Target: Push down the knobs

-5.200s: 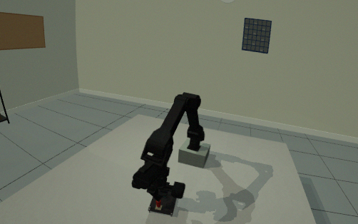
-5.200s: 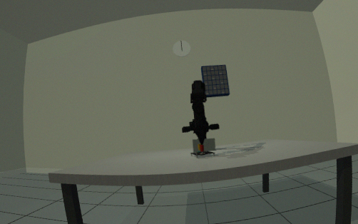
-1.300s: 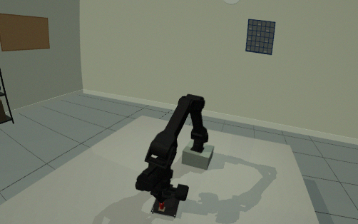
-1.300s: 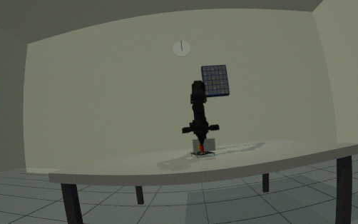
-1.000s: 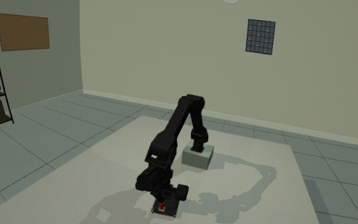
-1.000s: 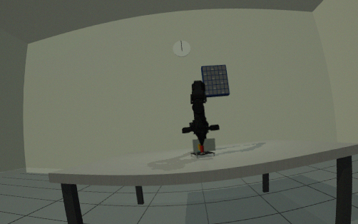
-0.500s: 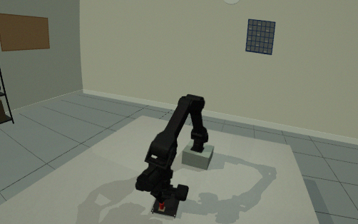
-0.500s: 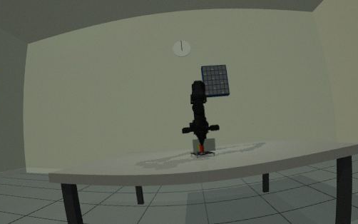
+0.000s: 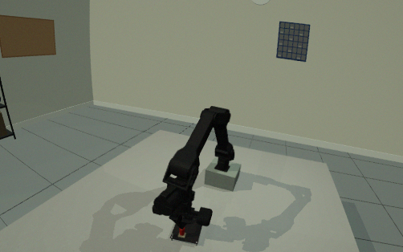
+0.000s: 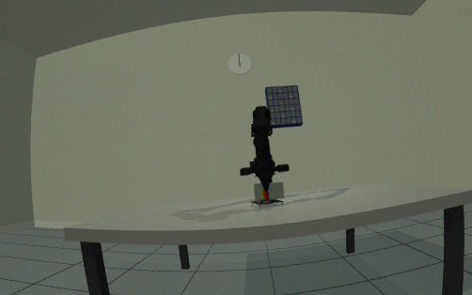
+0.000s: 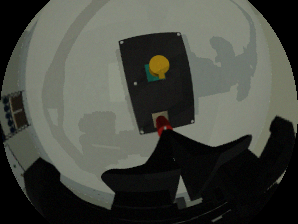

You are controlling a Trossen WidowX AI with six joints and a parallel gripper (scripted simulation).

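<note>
Now: gripper tip 10 mm above the red knob. The rest, counted from my gripper tip: yellow knob 70 mm behind, 10 mm to the right, 10 mm below.
</note>
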